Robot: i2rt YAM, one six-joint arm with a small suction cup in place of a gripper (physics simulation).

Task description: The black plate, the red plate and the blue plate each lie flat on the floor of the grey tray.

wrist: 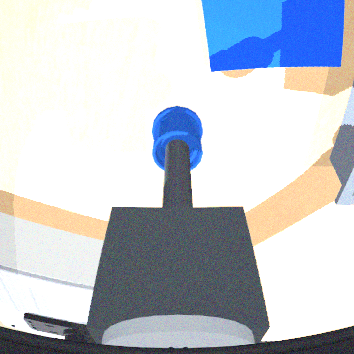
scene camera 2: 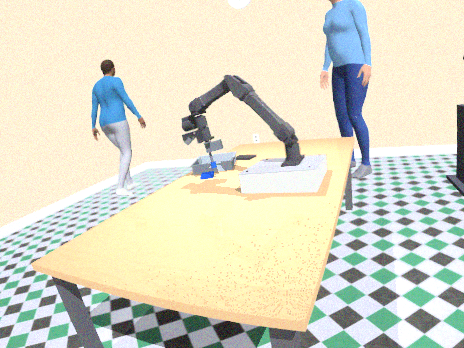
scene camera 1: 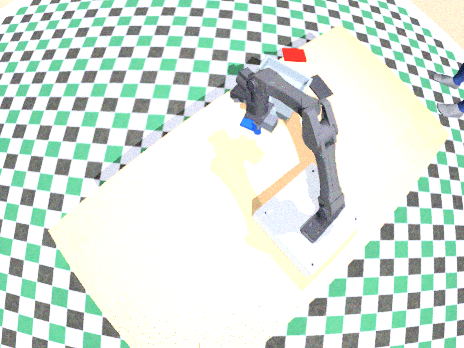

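Pixels of known places: end effector, tool point: (wrist: pixel 176 128) (scene camera 2: pixel 214 167) (scene camera 1: pixel 257 131); arm's base, origin of the base link: (wrist: pixel 83 329) (scene camera 2: pixel 293 161) (scene camera 1: pixel 323 218).
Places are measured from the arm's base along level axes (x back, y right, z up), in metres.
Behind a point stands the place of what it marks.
The blue plate (scene camera 1: pixel 247 123) @(x -0.461, y 0.089, z -0.065 m) (scene camera 2: pixel 207 175) @(x -0.453, y 0.096, z -0.065 m) (wrist: pixel 280 35) @(x -0.458, y 0.125, z -0.065 m) lies flat on the table, outside the tray and beside its near side. The red plate (scene camera 1: pixel 294 55) @(x -0.573, y 0.525, z -0.065 m) lies beyond the tray at the table's far edge; it does not show in the second scene view. The black plate (scene camera 1: pixel 321 86) @(x -0.376, y 0.484, z -0.066 m) (scene camera 2: pixel 246 157) @(x -0.359, y 0.444, z -0.067 m) lies on the table beside the tray. The grey tray (scene camera 1: pixel 287 69) @(x -0.529, y 0.412, z -0.041 m) (scene camera 2: pixel 200 166) @(x -0.527, y 0.179, z -0.037 m) (wrist: pixel 344 155) @(x -0.389, y 0.213, z -0.053 m) is partly hidden by the arm in the first scene view. My suction cup (scene camera 1: pixel 257 131) (scene camera 2: pixel 213 164) (wrist: pixel 177 137) is open, holds nothing, and hangs a little above the table near the blue plate.
The arm stands on a white box (scene camera 1: pixel 287 225) @(x -0.079, y -0.114, z 0.005 m) (scene camera 2: pixel 280 182) @(x -0.027, y -0.174, z -0.034 m) (wrist: pixel 50 250) @(x -0.183, y -0.038, z -0.042 m) on the table (scene camera 1: pixel 165 240) @(x -0.339, y -0.446, z -0.076 m) (scene camera 2: pixel 200 235) @(x -0.198, y -0.528, z -0.076 m). The arm reaches over the tray's side. Two people (scene camera 2: pixel 111 105) (scene camera 2: pixel 347 45) stand on the floor beyond the table.
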